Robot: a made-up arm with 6 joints.
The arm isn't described. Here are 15 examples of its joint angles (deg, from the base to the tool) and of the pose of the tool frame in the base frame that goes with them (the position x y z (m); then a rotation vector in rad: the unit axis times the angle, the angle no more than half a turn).
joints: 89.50 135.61 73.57 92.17 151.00 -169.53
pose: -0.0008 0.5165 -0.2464 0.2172 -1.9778 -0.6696
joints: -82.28 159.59 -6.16 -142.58 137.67 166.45
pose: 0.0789 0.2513 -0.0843 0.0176 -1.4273 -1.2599
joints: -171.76 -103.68 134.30 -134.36 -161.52 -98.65
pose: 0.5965 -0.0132 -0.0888 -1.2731 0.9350 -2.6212
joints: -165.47 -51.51 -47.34 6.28 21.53 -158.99
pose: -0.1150 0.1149 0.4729 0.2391 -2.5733 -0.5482
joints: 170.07 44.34 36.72 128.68 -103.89 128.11
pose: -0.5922 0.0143 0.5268 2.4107 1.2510 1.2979
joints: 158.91 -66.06 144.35 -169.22 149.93 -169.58
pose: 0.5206 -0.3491 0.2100 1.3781 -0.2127 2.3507
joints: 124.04 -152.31 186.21 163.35 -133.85 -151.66
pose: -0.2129 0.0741 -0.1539 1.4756 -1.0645 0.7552
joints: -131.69 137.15 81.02 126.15 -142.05 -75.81
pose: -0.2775 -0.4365 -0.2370 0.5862 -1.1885 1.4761
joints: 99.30 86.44 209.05 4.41 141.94 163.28
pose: 0.1167 0.1567 0.5307 1.2596 1.0514 -1.4123
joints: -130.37 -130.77 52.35 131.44 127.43 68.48
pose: 0.4514 0.3870 -0.1131 0.2272 -1.0028 -1.1100
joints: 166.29 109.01 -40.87 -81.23 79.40 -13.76
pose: 0.0578 0.0080 0.0675 -0.8527 -0.3333 1.2569
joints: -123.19 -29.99 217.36 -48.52 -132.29 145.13
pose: 0.1380 0.3815 0.2371 0.9164 -0.9507 0.3207
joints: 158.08 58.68 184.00 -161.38 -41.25 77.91
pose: -0.1618 -0.0788 0.7047 -1.5684 0.2709 -0.6700
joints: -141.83 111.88 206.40 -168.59 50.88 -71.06
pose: -0.1563 -0.2986 0.4481 1.0847 -1.9379 1.7087
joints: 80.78 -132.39 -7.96 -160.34 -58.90 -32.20
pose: -0.1949 -0.3726 0.3140 0.2641 -0.3560 -2.0025
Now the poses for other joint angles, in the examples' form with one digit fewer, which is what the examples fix.
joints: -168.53 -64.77 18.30 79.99 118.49 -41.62
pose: 0.383 0.103 0.725 -1.709 1.373 -0.094
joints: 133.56 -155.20 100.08 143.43 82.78 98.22
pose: 0.018 -0.183 -0.426 -1.314 1.067 -1.180
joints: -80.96 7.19 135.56 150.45 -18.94 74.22
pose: 0.086 0.243 0.781 -0.053 -1.156 1.458
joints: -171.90 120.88 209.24 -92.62 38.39 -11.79
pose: -0.429 -0.068 0.396 -1.359 -1.844 -0.546
